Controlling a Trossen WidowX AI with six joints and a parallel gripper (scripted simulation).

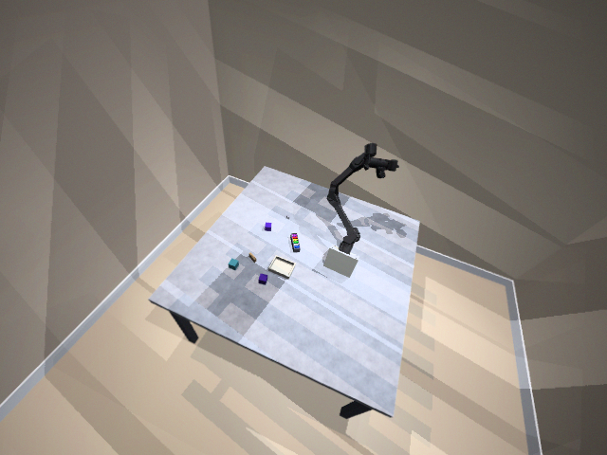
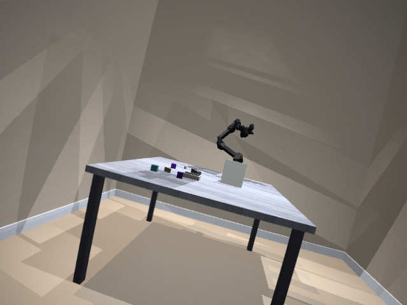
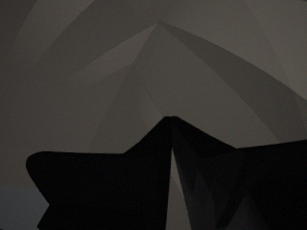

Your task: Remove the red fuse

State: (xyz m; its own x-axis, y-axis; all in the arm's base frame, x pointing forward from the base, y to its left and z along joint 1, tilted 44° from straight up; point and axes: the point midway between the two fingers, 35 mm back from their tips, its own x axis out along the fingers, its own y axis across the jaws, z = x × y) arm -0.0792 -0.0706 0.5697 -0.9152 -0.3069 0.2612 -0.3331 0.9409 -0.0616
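Now: gripper tip 47 cm short of the red fuse, 46 cm above it and 39 cm to the right of it. The rest, counted from my gripper tip: cyan cube: 74 cm ahead, 70 cm to the left, 46 cm below; tray: 61 cm to the left, 48 cm below, 47 cm ahead; tan block: 66 cm ahead, 62 cm to the left, 47 cm below.
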